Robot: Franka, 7 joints.
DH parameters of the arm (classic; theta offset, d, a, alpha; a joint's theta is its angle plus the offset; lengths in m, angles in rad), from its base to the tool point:
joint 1: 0 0.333 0 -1.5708
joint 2: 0 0 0 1.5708
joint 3: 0 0.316 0.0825 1.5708
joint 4: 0 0 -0.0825 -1.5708
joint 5: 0 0.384 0 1.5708
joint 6: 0 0 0.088 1.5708
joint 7: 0 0.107 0 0
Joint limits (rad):
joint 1: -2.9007..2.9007
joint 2: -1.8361..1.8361
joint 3: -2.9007..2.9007
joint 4: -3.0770..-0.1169
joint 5: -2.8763..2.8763
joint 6: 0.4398..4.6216
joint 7: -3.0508..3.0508
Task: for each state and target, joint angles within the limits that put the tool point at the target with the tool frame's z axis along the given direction. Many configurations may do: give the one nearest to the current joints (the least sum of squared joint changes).
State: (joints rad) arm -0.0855 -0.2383 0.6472 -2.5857 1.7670 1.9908 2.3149
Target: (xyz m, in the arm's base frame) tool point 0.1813 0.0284 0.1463 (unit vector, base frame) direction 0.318 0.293 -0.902
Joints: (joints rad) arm -0.2314 -0.0316 0.5481 -3.0458 2.5354 2.7936 2.3149
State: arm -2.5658 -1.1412 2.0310 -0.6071 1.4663 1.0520 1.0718
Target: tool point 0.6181 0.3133 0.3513 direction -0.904 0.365 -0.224
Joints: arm -2.5749 -1.1657 2.3592 -0.6915 1.6647 0.5854 1.0718
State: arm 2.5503 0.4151 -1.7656 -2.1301 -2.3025 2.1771 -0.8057
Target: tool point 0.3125 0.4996 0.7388 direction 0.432 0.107 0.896
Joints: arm 2.4598 0.5358 -1.7425 -1.6885 -2.4077 1.9712 -0.8057
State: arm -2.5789 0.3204 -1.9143 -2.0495 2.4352 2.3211 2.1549
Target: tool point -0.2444 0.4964 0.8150 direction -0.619 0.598 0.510
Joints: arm -2.6030 0.4171 -1.9712 -1.5166 2.5818 2.4887 2.1549
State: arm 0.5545 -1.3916 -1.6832 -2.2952 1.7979 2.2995 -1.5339
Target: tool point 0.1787 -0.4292 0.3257 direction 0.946 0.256 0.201
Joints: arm 0.3088 -0.9317 -1.6206 -2.4337 1.0501 2.1059 -1.5339
